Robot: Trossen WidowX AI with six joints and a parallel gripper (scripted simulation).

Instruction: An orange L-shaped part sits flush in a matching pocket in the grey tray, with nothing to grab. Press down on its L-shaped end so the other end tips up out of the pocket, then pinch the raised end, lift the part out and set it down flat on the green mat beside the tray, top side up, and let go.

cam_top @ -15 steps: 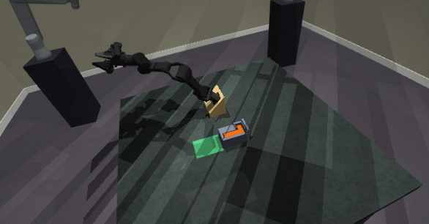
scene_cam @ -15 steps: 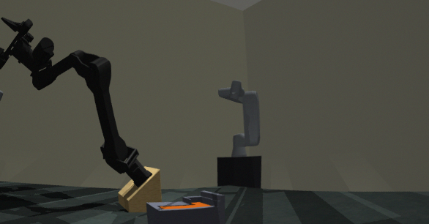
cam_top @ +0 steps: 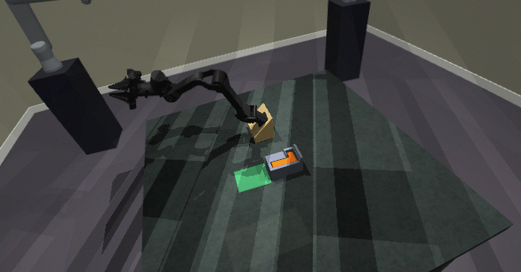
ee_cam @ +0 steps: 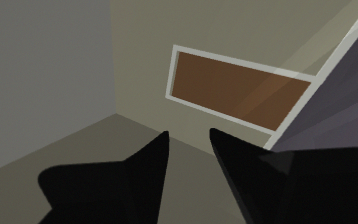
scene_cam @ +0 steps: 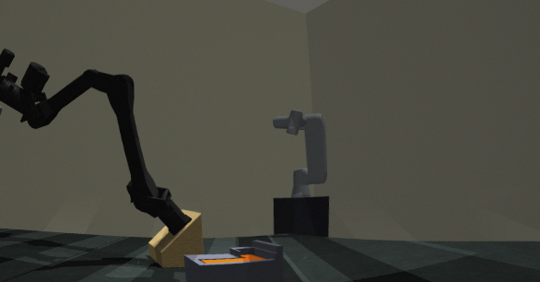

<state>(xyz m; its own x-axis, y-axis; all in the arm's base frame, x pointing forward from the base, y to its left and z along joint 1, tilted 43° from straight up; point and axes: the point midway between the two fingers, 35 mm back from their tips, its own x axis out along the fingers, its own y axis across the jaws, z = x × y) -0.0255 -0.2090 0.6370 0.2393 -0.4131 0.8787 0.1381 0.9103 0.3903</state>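
Now: the orange L-shaped part 250 mm ahead of my gripper tip, 660 mm to the left of it and 390 mm below it. Round my gripper tip: green mat 260 mm ahead, 490 mm to the left, 460 mm below.
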